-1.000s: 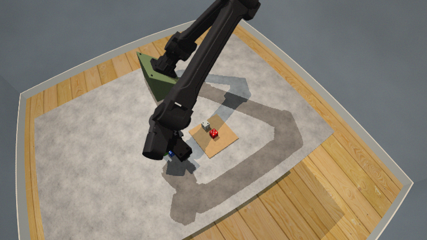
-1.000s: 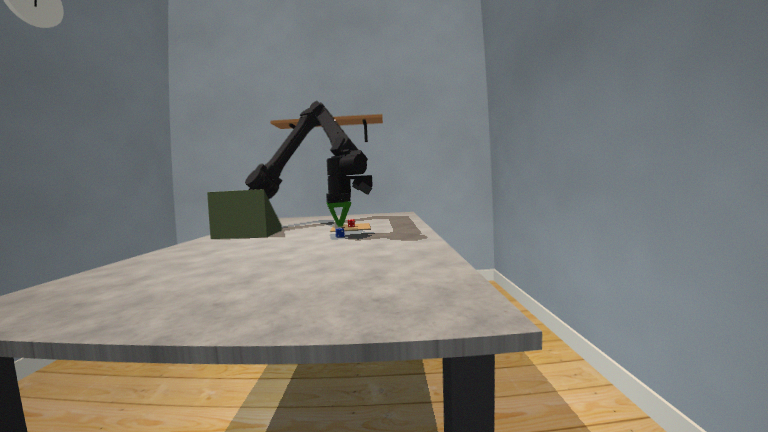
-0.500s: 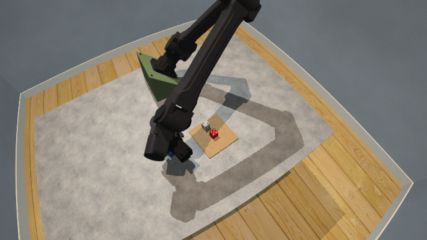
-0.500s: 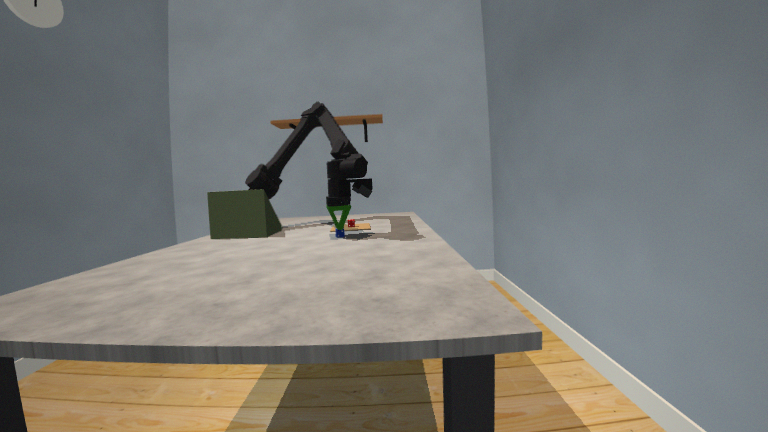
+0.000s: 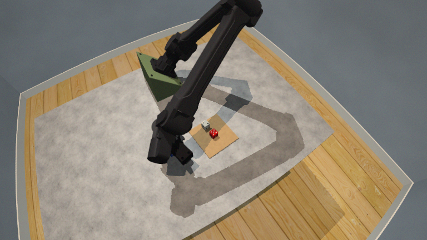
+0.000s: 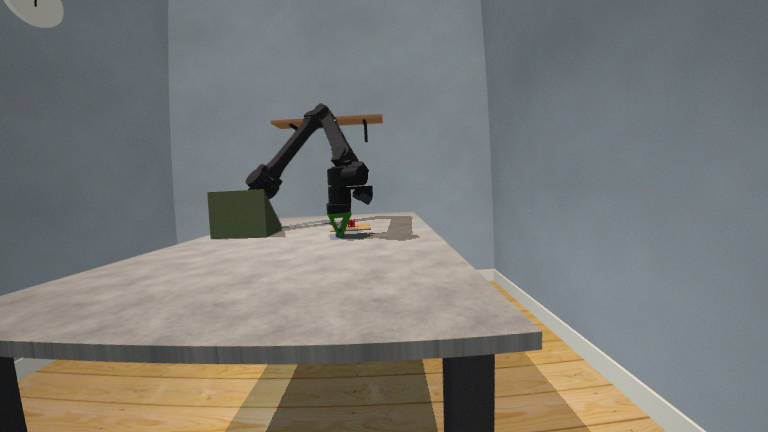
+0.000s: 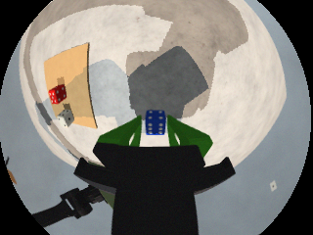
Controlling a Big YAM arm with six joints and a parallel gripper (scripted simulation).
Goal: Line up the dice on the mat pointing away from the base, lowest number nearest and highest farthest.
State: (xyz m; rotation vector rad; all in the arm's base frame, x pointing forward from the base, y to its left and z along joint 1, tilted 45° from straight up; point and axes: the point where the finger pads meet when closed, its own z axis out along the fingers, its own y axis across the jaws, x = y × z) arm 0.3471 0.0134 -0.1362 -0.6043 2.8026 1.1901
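The blue die lies right at my hand. The rest, counted from my hand: red die (170 mm to the left, 10 mm above); then tan mat (170 mm to the left, 10 mm below); then white die (50 mm behind, 160 mm to the left, 10 mm above).
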